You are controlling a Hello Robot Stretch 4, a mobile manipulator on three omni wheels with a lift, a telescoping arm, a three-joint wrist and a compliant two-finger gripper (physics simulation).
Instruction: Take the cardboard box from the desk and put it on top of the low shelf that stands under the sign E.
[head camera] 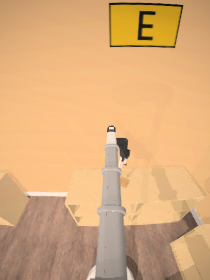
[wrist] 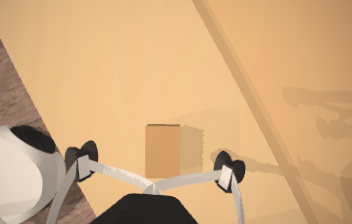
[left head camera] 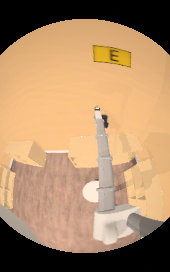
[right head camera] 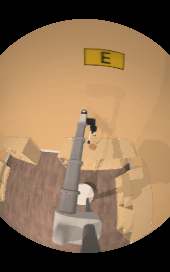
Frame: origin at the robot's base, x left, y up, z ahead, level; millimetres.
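Seen in the pictures: gripper, fingertip midpoint: [wrist: 157, 159] [right head camera: 91, 139]; robot's base at its link origin: [left head camera: 93, 190] [right head camera: 81, 193].
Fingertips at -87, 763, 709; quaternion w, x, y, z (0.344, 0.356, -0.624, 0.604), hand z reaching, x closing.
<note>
Offsets run from my fingertips to a thing's top centre, as dx, dy, dz. Level surfaces: height alone.
The small brown cardboard box @(-18, -129, -6) [head camera: 124, 182] [right head camera: 92, 146] [wrist: 163, 152] stands on top of the low shelf @(dy -179) [head camera: 86, 186] [left head camera: 82, 148] [right head camera: 117, 150] [wrist: 100, 75], against the wall under the yellow sign E @(-106, +1062, +218) [head camera: 117, 25] [left head camera: 100, 55] [right head camera: 91, 58]. My gripper [head camera: 124, 161] [right head camera: 91, 138] [wrist: 157, 159] is open and empty. It hangs above the box, apart from it, with its two fingertips spread wider than the box in the wrist view. In the left head camera view the arm hides the box. I cannot make out the desk in these views.
Another wooden unit [head camera: 10, 197] [left head camera: 27, 152] [right head camera: 22, 149] stands to the left of the low shelf. A further shelf unit [head camera: 197, 250] [right head camera: 140, 200] stands at the right. The wall rises directly behind the low shelf. My extended arm [head camera: 111, 220] reaches over the wooden floor @(dy -789) [head camera: 45, 240].
</note>
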